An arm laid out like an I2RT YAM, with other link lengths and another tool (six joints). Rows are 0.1 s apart.
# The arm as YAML. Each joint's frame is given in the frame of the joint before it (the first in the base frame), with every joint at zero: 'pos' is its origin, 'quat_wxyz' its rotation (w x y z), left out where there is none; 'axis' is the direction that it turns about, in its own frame. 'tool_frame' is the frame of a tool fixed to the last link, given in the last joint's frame.
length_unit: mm
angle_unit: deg
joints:
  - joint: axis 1
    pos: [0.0, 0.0, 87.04]
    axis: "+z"
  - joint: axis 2
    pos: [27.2, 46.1, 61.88]
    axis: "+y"
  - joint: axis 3
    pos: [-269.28, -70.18, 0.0]
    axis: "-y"
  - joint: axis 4
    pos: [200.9, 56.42, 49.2]
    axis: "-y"
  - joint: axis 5
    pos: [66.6, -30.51, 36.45]
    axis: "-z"
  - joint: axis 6
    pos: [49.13, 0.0, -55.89]
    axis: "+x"
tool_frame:
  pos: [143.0, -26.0, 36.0]
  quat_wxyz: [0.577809, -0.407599, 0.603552, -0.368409]
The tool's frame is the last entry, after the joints.
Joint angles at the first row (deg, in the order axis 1, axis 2, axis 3, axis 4, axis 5, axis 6):
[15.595, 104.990, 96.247, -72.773, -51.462, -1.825]
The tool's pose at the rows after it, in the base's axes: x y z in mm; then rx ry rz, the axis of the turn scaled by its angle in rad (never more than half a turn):
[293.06, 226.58, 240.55, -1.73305, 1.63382, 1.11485]
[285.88, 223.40, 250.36, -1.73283, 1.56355, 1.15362]
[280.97, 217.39, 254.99, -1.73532, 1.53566, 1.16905]
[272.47, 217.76, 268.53, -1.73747, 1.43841, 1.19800]
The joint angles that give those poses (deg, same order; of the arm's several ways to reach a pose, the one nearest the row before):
[13.562, 104.989, 96.224, -76.640, -56.817, -8.688]
[11.835, 104.989, 96.224, -81.034, -59.812, -15.159]
[10.305, 104.990, 96.226, -84.860, -60.795, -19.988]
[9.147, 104.991, 96.227, -89.889, -63.877, -28.033]

